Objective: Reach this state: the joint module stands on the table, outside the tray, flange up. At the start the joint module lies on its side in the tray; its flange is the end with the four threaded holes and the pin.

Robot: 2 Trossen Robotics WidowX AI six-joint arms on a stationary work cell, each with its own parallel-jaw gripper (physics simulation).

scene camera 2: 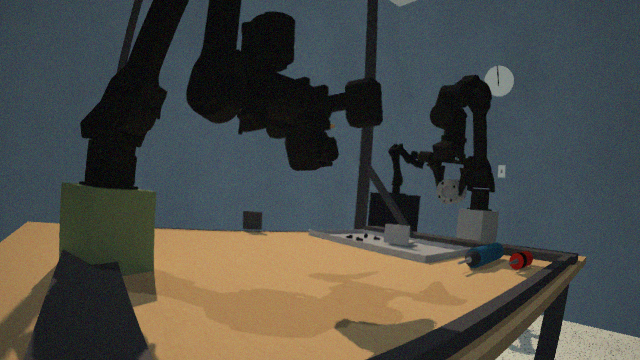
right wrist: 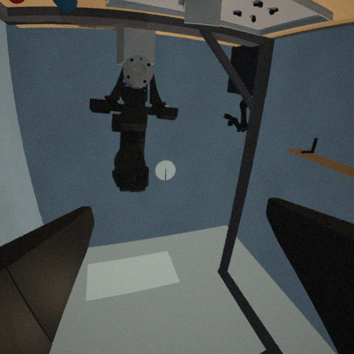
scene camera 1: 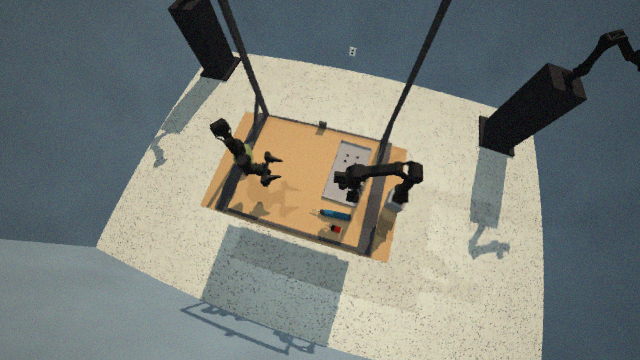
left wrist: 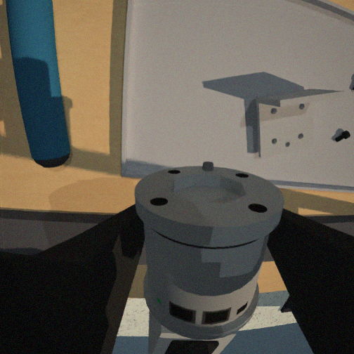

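Seen in the pictures: left gripper, fingertip midpoint: [scene camera 2: 449, 194] [scene camera 1: 354, 188]; right gripper, fingertip midpoint: [scene camera 2: 349, 120] [scene camera 1: 282, 168]; left arm's base, origin of the base link: [scene camera 1: 398, 198]; right arm's base, origin of the base link: [scene camera 2: 108, 187].
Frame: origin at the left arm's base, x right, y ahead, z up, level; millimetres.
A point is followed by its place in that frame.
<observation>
The grey-white joint module [scene camera 2: 450, 191] @[x -82, y 262, z 46 mm] [left wrist: 205, 260] [right wrist: 137, 72] is in the air, above the level of the tray [scene camera 1: 332, 187] @[x -76, y 382, z -105 mm] [scene camera 2: 425, 258] @[x -159, y 416, z -99 mm] [left wrist: 170, 100]. Its axis is roughly horizontal, and its flange faces scene camera 2 and the right arm. The four holes and the pin show in the left wrist view. My left gripper [scene camera 2: 450, 185] @[x -72, y 254, z 40 mm] [left wrist: 203, 211] is shut on the module, with a finger on each side. In scene camera 1 the arm hides the module. My right gripper [scene camera 1: 280, 168] @[x -175, y 639, z 139 mm] [right wrist: 181, 210] is open and empty, high over the table [scene camera 1: 295, 140] @[x 123, y 759, z -110 mm] [scene camera 2: 225, 250] @[x 8, y 780, z -110 mm].
A light grey bracket [scene camera 2: 397, 234] @[x 25, y 336, z -74 mm] [left wrist: 292, 122] and several black bolts [scene camera 1: 346, 161] @[x 125, y 375, z -100 mm] [left wrist: 341, 136] lie in the tray. A blue screwdriver [scene camera 1: 335, 215] @[x -235, y 288, z -70 mm] [scene camera 2: 487, 254] @[x -256, y 327, z -82 mm] [left wrist: 40, 100] and a red-black object [scene camera 1: 336, 229] @[x -305, y 248, z -77 mm] [scene camera 2: 521, 260] @[x -315, y 280, z -89 mm] lie beside the tray. Dark frame rails run along the table edges.
</observation>
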